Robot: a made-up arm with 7 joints. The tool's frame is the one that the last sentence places. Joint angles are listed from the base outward.
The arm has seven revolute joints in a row. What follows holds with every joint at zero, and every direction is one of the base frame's. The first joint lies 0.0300 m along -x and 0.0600 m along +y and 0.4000 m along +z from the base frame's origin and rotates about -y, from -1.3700 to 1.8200 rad. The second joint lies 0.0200 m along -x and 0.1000 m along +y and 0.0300 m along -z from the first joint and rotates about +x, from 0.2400 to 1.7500 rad. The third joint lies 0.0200 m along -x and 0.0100 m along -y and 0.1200 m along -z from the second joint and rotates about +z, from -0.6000 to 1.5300 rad. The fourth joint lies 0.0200 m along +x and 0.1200 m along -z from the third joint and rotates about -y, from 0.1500 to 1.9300 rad. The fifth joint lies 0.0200 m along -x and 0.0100 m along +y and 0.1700 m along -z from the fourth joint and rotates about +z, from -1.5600 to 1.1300 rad. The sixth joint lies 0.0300 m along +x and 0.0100 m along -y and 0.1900 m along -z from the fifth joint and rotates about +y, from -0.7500 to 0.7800 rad. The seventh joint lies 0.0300 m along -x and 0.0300 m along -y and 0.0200 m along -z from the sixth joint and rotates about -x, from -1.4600 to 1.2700 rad. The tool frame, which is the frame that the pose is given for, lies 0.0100 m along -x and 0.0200 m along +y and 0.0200 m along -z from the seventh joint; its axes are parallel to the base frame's.
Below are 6 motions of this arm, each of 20 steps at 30 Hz.
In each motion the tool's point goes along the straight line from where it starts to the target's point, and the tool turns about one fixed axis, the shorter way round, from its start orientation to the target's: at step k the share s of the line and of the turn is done. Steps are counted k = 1, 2, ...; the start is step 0. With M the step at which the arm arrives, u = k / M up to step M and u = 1 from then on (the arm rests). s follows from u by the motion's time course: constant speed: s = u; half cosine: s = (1 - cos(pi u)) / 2; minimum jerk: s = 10 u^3 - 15 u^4 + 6 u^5.
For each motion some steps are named. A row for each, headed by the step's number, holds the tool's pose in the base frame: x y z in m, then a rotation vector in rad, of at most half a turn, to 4 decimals.
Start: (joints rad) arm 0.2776 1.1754 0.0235 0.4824 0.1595 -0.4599 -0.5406
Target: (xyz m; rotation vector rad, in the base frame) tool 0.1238 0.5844 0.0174 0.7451 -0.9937 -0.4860
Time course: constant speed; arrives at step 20
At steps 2, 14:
2: 0.1863 0.6997 0.1682 1.5410 -1.2637 0.0263
14: 0.1446 0.6228 0.0677 1.0130 -1.0974 -0.3303

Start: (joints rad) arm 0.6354 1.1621 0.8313 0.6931 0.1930 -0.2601 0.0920
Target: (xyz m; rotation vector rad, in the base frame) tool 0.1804 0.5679 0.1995 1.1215 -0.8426 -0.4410
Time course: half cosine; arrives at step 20
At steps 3, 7, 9, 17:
3: 0.1450 0.7410 0.4084 1.2300 -1.8929 0.6267
7: 0.1532 0.7010 0.3601 1.2415 -1.6669 0.3533
9: 0.1588 0.6738 0.3273 1.2356 -1.5063 0.1766
17: 0.1784 0.5779 0.2115 1.1380 -0.9073 -0.3874

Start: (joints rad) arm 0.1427 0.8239 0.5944 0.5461 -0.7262 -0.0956 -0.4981
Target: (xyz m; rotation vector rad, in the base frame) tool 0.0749 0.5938 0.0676 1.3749 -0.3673 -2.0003
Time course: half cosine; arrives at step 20
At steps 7, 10, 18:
7: 0.1206 0.6454 0.0648 1.6580 -0.6181 -0.6534
10: 0.1063 0.6293 0.0657 1.6229 -0.5611 -1.0804
18: 0.0764 0.5955 0.0675 1.3929 -0.3791 -1.9566

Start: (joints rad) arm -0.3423 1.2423 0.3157 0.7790 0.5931 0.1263 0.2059
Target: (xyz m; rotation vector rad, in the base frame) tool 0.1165 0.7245 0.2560 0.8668 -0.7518 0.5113
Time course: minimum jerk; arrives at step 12
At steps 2, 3, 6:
2: 0.1444 0.6890 0.1857 0.7705 -0.7732 0.0697
3: 0.1425 0.6915 0.1907 0.7780 -0.7725 0.1007
6: 0.1310 0.7061 0.2196 0.8198 -0.7661 0.2818

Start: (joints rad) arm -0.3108 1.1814 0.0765 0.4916 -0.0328 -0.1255 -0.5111
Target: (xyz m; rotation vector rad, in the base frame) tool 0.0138 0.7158 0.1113 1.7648 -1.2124 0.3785
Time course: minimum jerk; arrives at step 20
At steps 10, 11, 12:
10: 0.0201 0.7150 0.1122 1.7139 -0.8292 -0.0451
11: 0.0189 0.7152 0.1120 1.7292 -0.9014 0.0312
12: 0.0178 0.7153 0.1118 1.7415 -0.9704 0.1056

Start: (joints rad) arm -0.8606 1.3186 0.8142 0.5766 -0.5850 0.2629 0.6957
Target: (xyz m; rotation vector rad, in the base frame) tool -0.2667 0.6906 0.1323 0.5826 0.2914 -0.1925
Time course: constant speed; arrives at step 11
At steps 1, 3, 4, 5, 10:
1: -0.0398 0.7669 0.2714 0.8406 0.4438 -0.3911
3: -0.0852 0.7517 0.2436 0.7892 0.4133 -0.3511
4: -0.1079 0.7440 0.2297 0.7635 0.3981 -0.3312
5: -0.1306 0.7364 0.2158 0.7377 0.3829 -0.3112
10: -0.2440 0.6982 0.1462 0.6085 0.3067 -0.2122

